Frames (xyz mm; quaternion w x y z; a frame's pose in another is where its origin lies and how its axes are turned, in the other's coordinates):
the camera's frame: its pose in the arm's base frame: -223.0 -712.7 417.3 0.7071 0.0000 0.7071 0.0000
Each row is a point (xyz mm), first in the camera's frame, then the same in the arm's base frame.
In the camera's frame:
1: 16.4 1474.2 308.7
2: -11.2 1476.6 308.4
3: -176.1 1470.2 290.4
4: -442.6 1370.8 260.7
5: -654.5 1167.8 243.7
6: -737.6 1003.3 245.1
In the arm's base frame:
1: 85.7 761.5 400.9
2: 85.4 763.9 428.5
3: 67.4 757.5 593.4
4: 37.7 658.1 859.9
5: 20.7 455.1 1071.8
6: 22.1 290.6 1154.9

